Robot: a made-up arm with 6 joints. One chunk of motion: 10 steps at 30 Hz.
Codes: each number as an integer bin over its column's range. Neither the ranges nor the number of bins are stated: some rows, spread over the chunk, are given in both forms.
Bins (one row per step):
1: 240 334 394 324 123 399
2: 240 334 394 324 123 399
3: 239 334 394 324 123 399
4: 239 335 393 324 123 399
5: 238 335 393 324 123 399
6: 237 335 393 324 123 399
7: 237 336 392 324 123 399
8: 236 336 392 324 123 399
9: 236 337 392 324 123 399
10: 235 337 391 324 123 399
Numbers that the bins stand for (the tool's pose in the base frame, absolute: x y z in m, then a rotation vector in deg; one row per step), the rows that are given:
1: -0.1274 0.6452 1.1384 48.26 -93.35 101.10
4: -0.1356 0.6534 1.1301 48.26 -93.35 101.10
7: -0.1521 0.6616 1.1219 48.26 -93.35 101.10
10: -0.1685 0.6699 1.1137 48.26 -93.35 101.10
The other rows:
2: -0.1274 0.6452 1.1384 48.26 -93.35 101.10
3: -0.1356 0.6452 1.1384 48.26 -93.35 101.10
5: -0.1438 0.6534 1.1301 48.26 -93.35 101.10
6: -0.1521 0.6534 1.1301 48.26 -93.35 101.10
8: -0.1603 0.6616 1.1219 48.26 -93.35 101.10
9: -0.1603 0.6699 1.1219 48.26 -93.35 101.10

